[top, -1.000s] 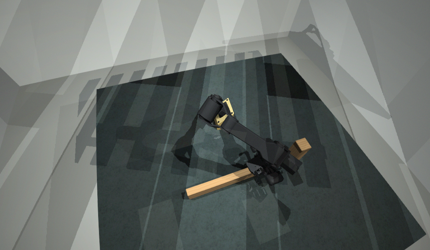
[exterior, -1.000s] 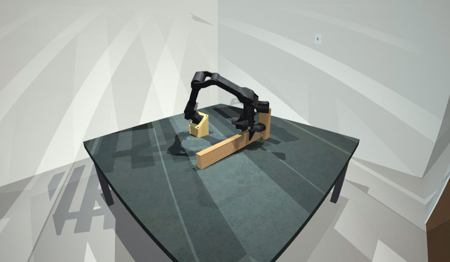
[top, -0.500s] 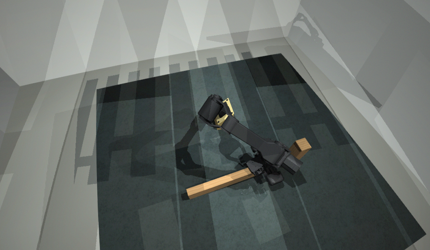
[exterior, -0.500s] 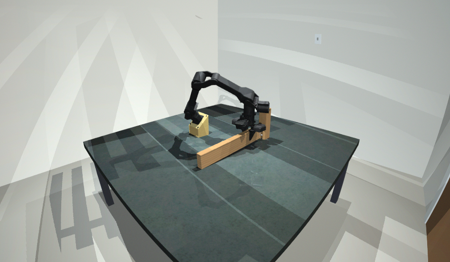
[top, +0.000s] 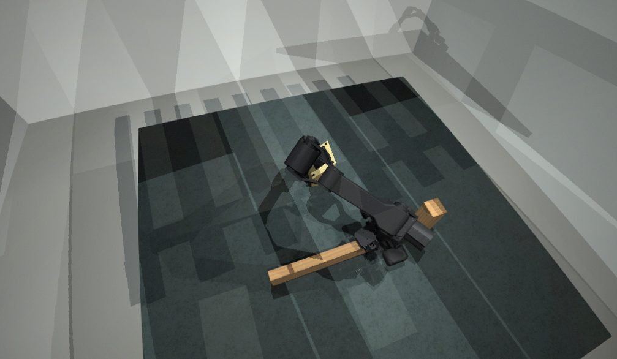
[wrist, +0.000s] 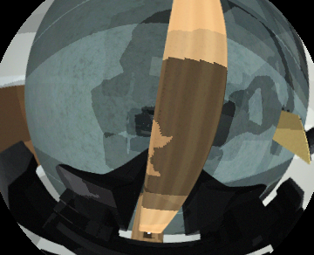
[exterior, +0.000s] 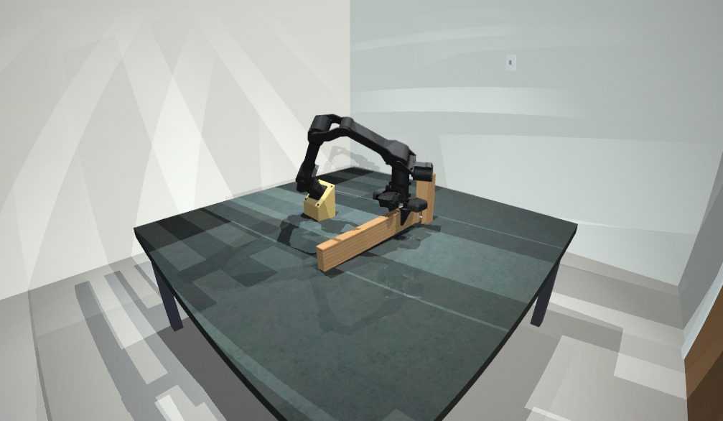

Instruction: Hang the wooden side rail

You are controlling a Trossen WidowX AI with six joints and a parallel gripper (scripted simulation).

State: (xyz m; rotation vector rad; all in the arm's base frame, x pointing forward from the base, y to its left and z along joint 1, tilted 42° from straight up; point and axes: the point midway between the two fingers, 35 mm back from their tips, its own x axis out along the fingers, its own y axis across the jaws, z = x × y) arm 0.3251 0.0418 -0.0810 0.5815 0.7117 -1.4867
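Right now the headboard post is 1 cm behind my gripper tip, 15 cm to the left of it and 4 cm above it.
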